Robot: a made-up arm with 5 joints.
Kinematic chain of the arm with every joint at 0, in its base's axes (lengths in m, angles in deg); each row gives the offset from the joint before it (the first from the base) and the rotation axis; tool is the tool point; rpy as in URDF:
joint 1: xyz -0.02 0 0.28 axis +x
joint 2: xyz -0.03 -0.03 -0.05 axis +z
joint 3: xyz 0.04 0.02 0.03 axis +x
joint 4: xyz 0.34 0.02 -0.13 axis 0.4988 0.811 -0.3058
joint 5: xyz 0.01 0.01 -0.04 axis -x
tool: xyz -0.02 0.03 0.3 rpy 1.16 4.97 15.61
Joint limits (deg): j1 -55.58..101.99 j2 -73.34..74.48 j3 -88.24..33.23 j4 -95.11..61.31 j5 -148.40..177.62
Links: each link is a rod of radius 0.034 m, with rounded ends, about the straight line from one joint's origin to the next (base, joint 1, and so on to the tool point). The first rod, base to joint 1, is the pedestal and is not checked.
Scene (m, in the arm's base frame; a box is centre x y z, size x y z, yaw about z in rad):
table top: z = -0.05
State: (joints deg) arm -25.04 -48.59 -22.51 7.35 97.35
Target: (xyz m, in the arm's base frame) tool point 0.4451 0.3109 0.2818
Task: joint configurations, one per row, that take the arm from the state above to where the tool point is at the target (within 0.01 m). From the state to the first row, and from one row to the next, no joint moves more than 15 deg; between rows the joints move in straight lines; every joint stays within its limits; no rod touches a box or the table.
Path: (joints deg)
1: -16.37 -35.25 -17.05 20.84 92.21
2: -7.69 -21.91 -11.60 34.33 87.06
3: 0.98 -8.57 -6.14 47.82 81.92
4: 9.65 4.77 -0.69 61.31 76.78

